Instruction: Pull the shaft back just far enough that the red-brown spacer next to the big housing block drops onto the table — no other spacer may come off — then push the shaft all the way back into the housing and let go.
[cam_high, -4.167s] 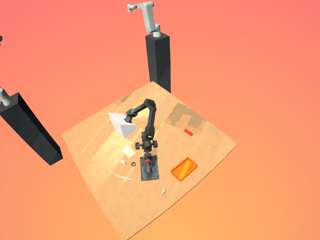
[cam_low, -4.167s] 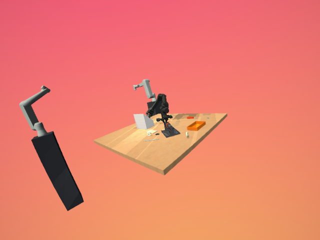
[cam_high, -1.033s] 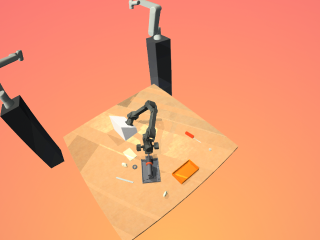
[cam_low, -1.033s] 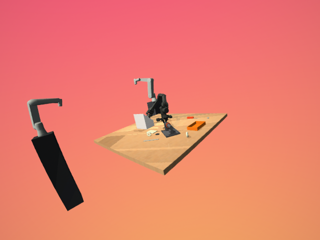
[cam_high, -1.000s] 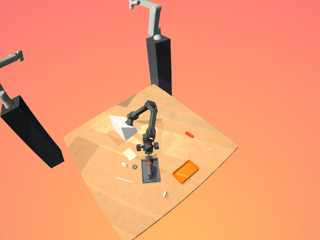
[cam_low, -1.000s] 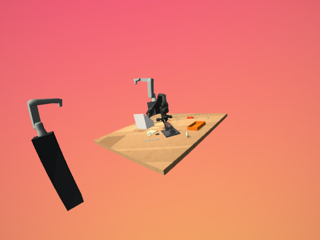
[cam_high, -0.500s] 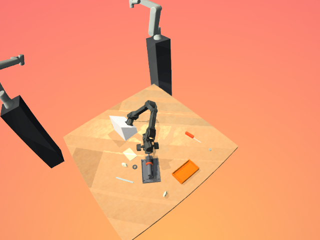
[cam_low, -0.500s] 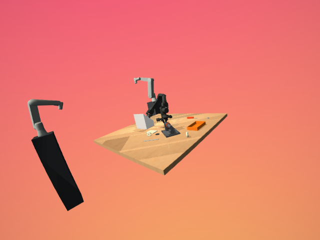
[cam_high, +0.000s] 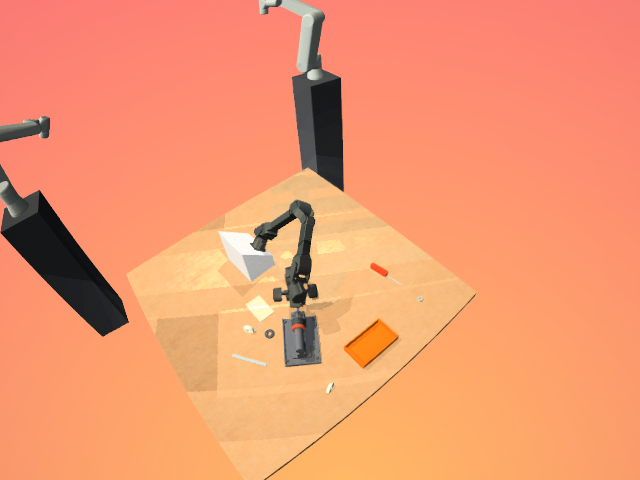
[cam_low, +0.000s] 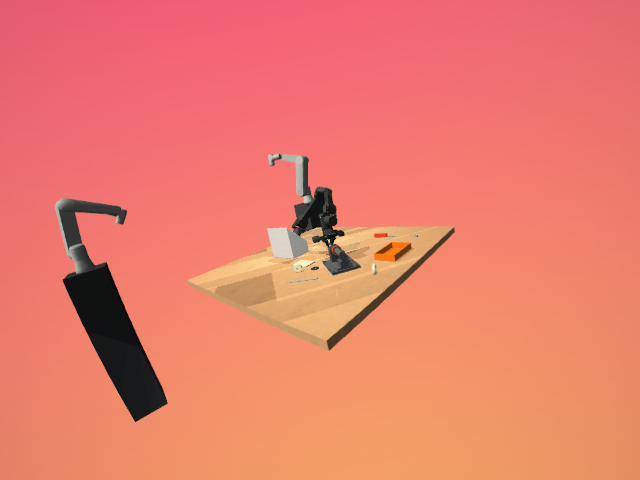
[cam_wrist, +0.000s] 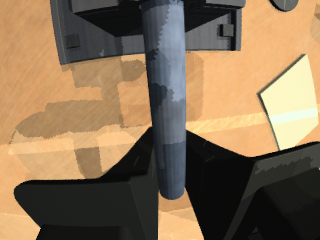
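Right now the blue-grey shaft is 6 cm ahead of my gripper tip, 3 cm to the right of it and 3 cm above it. Also, from my gripper tip: red-brown spacer 13 cm ahead, 7 cm to the right, 3 cm above; grey support 15 cm ahead, 8 cm to the right; pale card 15 cm to the right, 10 cm behind, 4 cm below.
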